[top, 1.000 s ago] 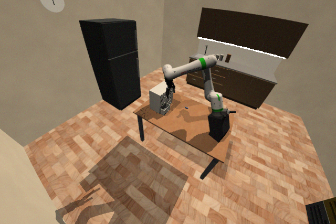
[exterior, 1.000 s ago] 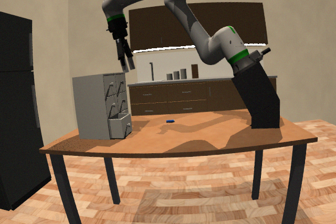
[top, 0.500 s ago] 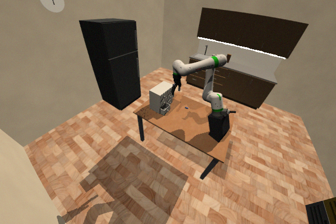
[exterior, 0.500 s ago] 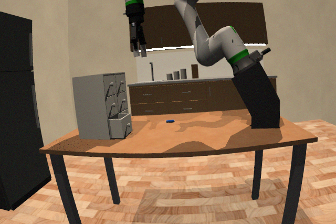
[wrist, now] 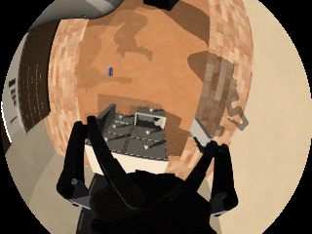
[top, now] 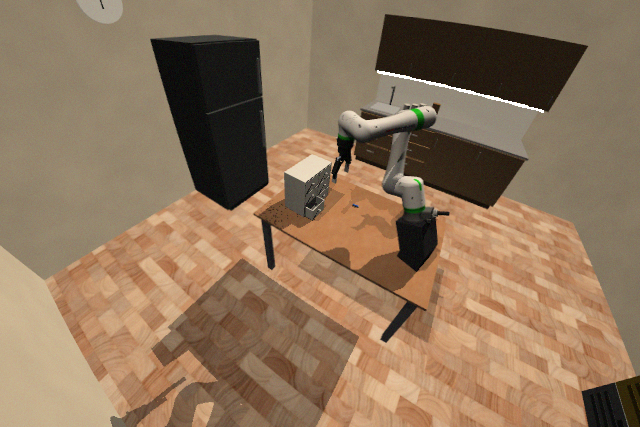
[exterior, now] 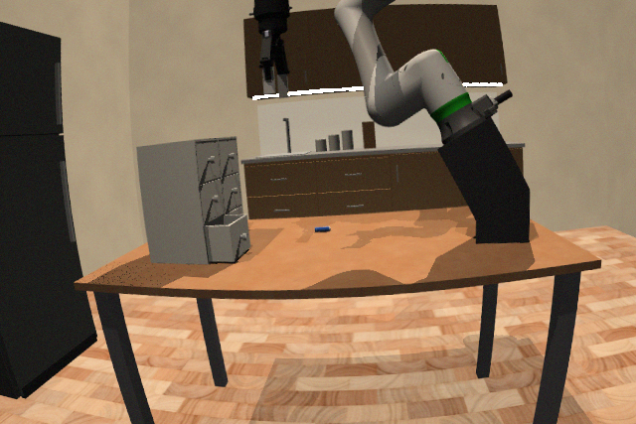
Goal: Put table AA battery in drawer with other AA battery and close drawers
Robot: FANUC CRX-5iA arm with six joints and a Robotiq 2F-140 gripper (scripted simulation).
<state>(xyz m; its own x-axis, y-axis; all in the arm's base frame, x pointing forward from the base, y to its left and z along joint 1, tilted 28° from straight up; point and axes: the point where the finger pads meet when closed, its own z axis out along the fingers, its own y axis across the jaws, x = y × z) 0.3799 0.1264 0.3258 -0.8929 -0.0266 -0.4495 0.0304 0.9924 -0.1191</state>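
The blue AA battery lies 60 mm behind my hand, 260 mm to the right of it and 410 mm below it.
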